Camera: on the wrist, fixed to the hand. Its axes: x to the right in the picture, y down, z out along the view.
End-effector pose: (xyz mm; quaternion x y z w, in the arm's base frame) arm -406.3 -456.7 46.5 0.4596 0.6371 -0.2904 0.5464
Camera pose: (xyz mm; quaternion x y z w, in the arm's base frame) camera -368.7 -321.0 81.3 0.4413 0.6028 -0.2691 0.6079
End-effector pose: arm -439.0 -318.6 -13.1 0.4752 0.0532 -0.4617 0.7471
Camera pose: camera -327.7 -225.6 -12.8 0.4197 0.0165 -0.4584 0.7832
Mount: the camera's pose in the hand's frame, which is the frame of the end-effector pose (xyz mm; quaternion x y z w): 3.6 94.0 -110.4 -0.0419 -0.0534 0.0336 0.9971
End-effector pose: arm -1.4 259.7 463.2 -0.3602 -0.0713 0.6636 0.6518
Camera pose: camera -14.5 208.4 328.2 -0.3534 -0.1216 0.6998 0.6087
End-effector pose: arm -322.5 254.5 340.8 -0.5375 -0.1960 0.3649 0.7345
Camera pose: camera -275.6 200.5 214.6 -0.5538 -0.2319 0.4090 0.6872
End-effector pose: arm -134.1 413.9 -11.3 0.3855 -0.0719 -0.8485 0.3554
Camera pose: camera -6.4 359.0 -52.7 0.3218 -0.0681 -0.8577 0.3952
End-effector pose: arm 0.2 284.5 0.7 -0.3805 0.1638 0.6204 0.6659
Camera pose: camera -60.5 203.1 -102.8 -0.3687 0.1146 0.6682 0.6360
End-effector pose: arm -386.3 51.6 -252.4 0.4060 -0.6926 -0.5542 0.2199
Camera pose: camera -335.0 -11.1 -132.1 0.3427 -0.6928 -0.5959 0.2179
